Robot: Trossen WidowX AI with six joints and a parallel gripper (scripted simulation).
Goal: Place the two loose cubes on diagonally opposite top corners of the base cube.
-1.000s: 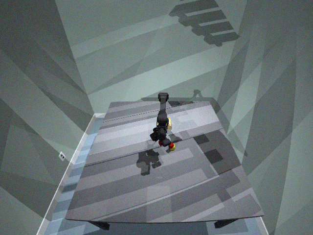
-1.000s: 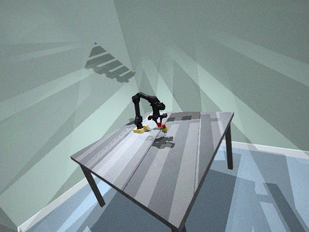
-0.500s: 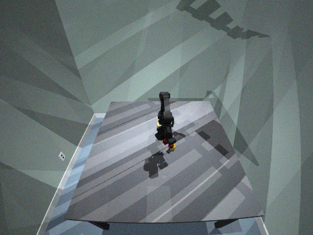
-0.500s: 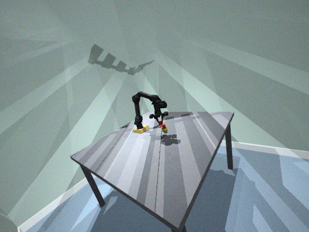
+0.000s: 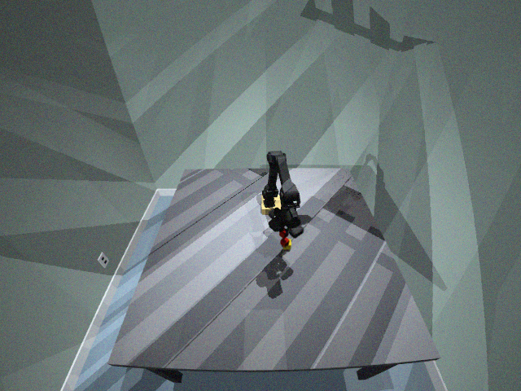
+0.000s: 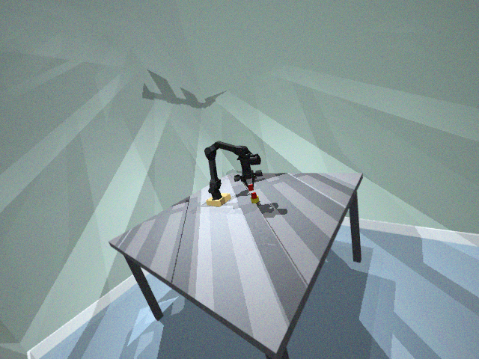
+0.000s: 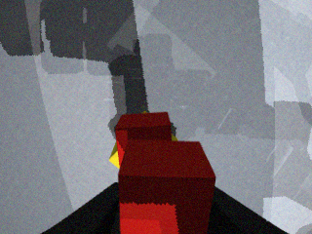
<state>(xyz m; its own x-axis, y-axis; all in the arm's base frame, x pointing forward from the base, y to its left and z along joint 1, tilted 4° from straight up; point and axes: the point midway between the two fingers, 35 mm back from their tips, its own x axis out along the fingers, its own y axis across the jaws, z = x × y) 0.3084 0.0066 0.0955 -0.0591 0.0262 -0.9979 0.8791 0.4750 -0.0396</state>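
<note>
Right now the yellow base cube is 20 mm to the left of my gripper tip and 100 mm below it.
</note>
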